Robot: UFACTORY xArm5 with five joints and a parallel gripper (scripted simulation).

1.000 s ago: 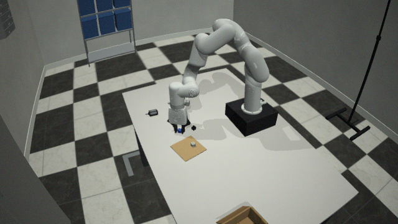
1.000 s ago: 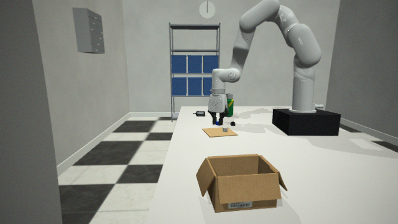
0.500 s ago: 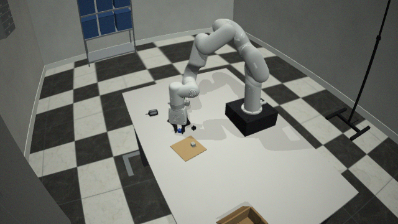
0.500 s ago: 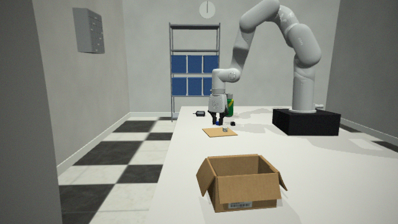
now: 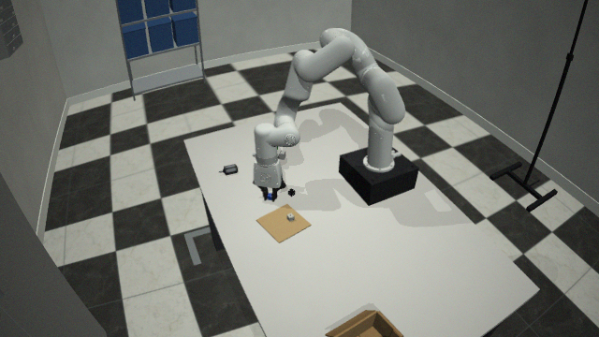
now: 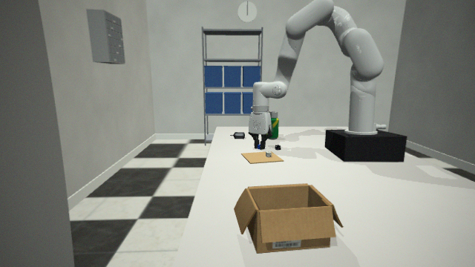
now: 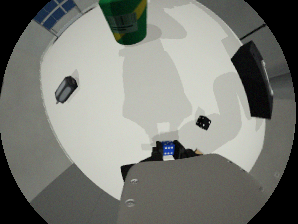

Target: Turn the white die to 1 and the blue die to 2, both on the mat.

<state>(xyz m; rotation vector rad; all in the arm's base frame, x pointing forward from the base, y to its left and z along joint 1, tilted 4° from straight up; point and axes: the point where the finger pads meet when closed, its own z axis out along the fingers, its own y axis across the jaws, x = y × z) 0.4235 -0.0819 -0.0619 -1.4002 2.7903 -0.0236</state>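
My gripper is now 80 mm past the black die, 10 mm to the right of it and 10 mm above it. From my hand the other things lie so: blue die: 10 mm below; tan mat: 140 mm to the left, 20 mm below; white die: 130 mm to the left, 30 mm behind, 10 mm below.
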